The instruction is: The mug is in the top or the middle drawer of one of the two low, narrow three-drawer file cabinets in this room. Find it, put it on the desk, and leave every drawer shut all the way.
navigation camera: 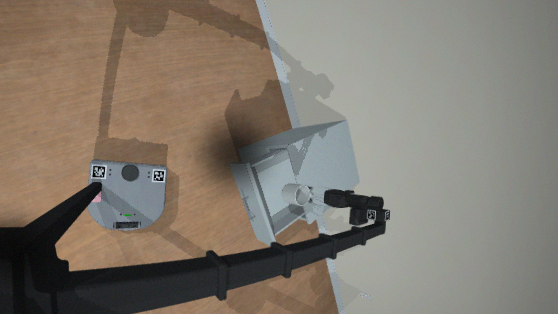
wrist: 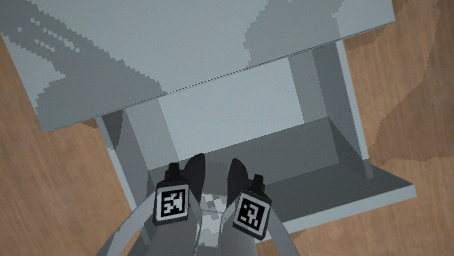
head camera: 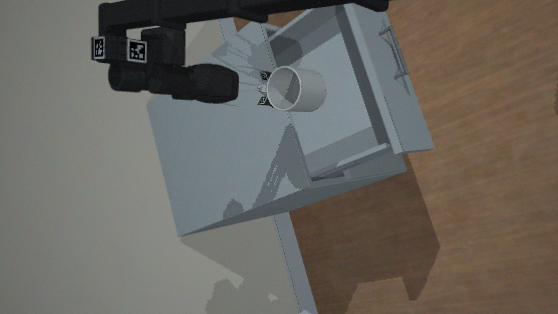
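Observation:
The light grey mug [head camera: 314, 90] [navigation camera: 288, 193] is held above the open drawer, its round rim facing the head camera. My gripper [head camera: 262, 88] [navigation camera: 311, 194] [wrist: 215, 173] is shut on the mug. In the wrist view a small pale piece, perhaps its handle, shows between the fingers. The low grey file cabinet [head camera: 215, 150] [navigation camera: 332, 150] [wrist: 200, 30] stands with what looks like its top drawer [head camera: 410, 125] [navigation camera: 245, 185] [wrist: 350, 207] pulled well out. The mug looks higher than the drawer walls. The desk does not show in these views.
My arm [head camera: 215, 12] [navigation camera: 200, 265] reaches past one side of the open drawer. My base [navigation camera: 130, 200] stands on the wood floor [head camera: 490, 200] [navigation camera: 190, 65] before the drawer front. The pale wall [head camera: 75, 175] [navigation camera: 450, 150] is behind the cabinet, with a baseboard [head camera: 295, 265] along the floor.

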